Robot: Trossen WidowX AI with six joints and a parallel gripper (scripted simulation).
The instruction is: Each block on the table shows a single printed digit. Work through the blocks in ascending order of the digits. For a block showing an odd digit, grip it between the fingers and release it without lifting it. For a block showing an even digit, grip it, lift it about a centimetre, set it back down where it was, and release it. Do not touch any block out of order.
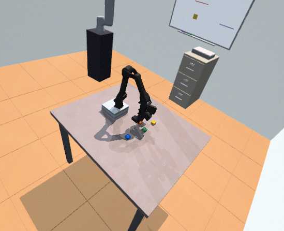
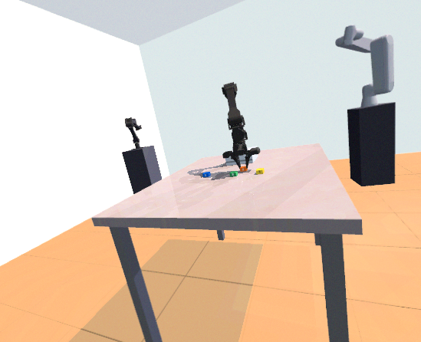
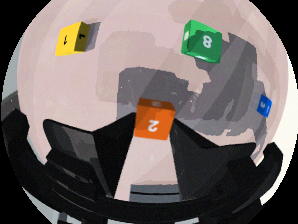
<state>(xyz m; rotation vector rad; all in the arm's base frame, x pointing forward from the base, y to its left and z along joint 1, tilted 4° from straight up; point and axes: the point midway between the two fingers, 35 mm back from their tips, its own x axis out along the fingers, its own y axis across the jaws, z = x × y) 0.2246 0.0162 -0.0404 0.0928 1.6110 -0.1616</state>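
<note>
My gripper tip is 20 mm short of the blue block and 200 mm to the left of it. Round my gripper tip: yellow block 90 mm ahead, 80 mm to the left; then orange block right at my gripper tip; then green block 80 mm ahead, 40 mm to the right.
</note>
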